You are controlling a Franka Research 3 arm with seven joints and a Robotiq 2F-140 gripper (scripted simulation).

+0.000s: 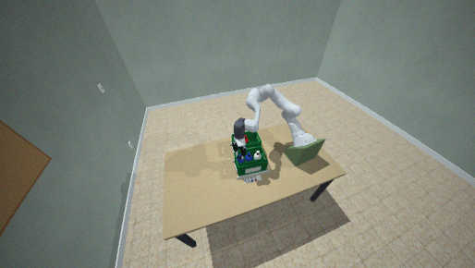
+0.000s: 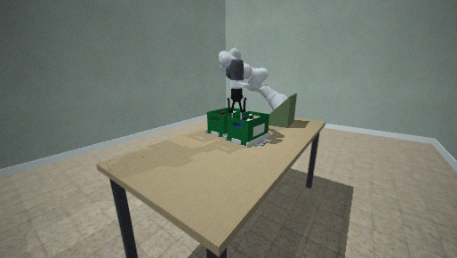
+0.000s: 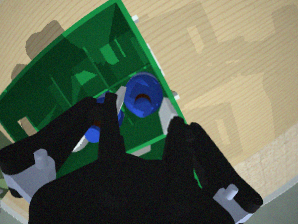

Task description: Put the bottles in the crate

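The red-labelled bottle is 120 mm behind my hand, 240 mm to the right of it and 80 mm below it. Also, from my hand: blue-capped bottle 90 mm behind, 80 mm below; then white-capped bottle 180 mm behind, 80 mm below; then green-capped bottle 30 mm behind, 150 mm to the right, 80 mm below.
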